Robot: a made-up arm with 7 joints.
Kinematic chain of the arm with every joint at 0, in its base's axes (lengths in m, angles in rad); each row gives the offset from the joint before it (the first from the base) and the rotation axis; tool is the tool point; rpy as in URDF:
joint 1: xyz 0 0 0.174 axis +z
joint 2: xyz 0 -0.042 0.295 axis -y
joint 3: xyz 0 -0.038 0.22 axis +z
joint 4: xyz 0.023 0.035 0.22 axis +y
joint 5: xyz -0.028 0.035 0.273 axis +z
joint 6: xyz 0 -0.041 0.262 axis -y
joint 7: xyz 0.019 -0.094 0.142 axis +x
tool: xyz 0 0 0 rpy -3.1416 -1.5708 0
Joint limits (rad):
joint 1: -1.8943..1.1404
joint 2: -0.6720..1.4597
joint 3: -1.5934..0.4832
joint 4: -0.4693..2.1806
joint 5: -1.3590..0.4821
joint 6: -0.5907..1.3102
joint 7: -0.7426..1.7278
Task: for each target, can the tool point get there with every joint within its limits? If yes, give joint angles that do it. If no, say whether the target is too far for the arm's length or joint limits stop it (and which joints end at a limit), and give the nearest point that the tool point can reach.
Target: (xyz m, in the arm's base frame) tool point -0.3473 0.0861 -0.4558
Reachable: no: joint limits stop it (at a limit: joint 1, joint 2, joint 4, joint 5) | nearest point -0.3771 -0.2256 0.1737 | short by 0.703 m
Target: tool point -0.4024 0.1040 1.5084
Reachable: yes | joints -0.6000 0.3720 -0.3869 -0.0556 0.2042 -0.2366 0.6018
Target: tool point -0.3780 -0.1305 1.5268
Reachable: yes | joints -0.2794 0.2760 -1.4079 0.1254 0.3371 -0.0106 0.3286
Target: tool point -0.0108 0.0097 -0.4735
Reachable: no: joint limits stop it (at a limit: joint 1, joint 2, joint 4, joint 5, joint 6) | nearest point 0.1527 0.3223 0.1532 | short by 0.719 m
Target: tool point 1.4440 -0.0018 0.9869
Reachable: no: too far | nearest point 0.9937 -0.0012 0.9132 | short by 0.456 m
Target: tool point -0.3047 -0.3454 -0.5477
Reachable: no: joint limits stop it (at a limit: joint 1, joint 2, joint 4, joint 5) | nearest point -0.2621 -0.3565 0.1355 | short by 0.685 m
